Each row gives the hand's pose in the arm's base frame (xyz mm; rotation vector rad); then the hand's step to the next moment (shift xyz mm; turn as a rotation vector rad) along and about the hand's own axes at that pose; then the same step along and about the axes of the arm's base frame.
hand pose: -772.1 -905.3 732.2 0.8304 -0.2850 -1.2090
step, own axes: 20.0 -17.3 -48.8 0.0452 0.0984 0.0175
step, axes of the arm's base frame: 24.5 0.1 -49.8 0.0755 -0.0373 0.0703
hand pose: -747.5 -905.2 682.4 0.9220 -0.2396 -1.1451
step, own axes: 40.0 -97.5 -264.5 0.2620 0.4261 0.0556
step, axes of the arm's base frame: 109.6 88.6 -247.4 0.3678 -0.2080 0.2734
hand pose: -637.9 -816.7 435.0 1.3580 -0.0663 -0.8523
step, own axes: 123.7 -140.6 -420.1 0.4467 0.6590 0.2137
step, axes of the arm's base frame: 230.4 280.2 -282.8 0.5335 -0.4503 0.4383
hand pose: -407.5 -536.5 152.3 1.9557 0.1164 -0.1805
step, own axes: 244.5 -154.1 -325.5 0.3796 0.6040 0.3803
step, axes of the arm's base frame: 238.2 358.9 -62.4 0.4464 -0.5831 0.3380
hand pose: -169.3 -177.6 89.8 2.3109 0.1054 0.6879
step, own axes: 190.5 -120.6 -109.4 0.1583 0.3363 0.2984
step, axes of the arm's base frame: 121.6 207.0 71.9 0.2470 -0.3920 0.1121
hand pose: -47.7 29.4 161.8 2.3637 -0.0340 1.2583
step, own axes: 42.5 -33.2 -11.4 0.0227 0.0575 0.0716
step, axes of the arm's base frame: 23.5 42.3 26.3 0.0557 -0.0762 0.0059
